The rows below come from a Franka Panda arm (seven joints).
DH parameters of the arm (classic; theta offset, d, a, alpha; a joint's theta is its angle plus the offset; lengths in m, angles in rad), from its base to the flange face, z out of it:
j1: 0 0.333 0 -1.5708
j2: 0 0 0 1.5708
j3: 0 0.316 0.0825 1.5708
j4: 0 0 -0.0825 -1.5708
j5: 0 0.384 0 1.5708
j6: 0 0 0.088 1.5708
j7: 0 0.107 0 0
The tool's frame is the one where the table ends.
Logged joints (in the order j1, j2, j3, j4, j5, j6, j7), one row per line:
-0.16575, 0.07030, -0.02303, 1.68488, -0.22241, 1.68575, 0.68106
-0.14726, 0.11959, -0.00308, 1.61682, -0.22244, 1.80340, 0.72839
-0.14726, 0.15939, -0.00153, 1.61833, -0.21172, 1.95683, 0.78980
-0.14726, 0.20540, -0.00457, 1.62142, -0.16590, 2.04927, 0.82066
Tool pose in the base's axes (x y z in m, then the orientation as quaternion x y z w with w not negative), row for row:
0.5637, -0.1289, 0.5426, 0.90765, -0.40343, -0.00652, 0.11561
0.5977, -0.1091, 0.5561, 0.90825, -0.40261, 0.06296, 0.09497
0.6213, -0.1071, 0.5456, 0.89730, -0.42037, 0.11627, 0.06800
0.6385, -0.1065, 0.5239, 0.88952, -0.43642, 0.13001, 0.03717
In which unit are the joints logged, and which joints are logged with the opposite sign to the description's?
The joints are logged in radians. Opposite sign: j4.
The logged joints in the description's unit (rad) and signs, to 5 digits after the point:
-0.16575, 0.07030, -0.02303, -1.68488, -0.22241, 1.68575, 0.68106
-0.14726, 0.11959, -0.00308, -1.61682, -0.22244, 1.80340, 0.72839
-0.14726, 0.15939, -0.00153, -1.61833, -0.21172, 1.95683, 0.78980
-0.14726, 0.20540, -0.00457, -1.62142, -0.16590, 2.04927, 0.82066

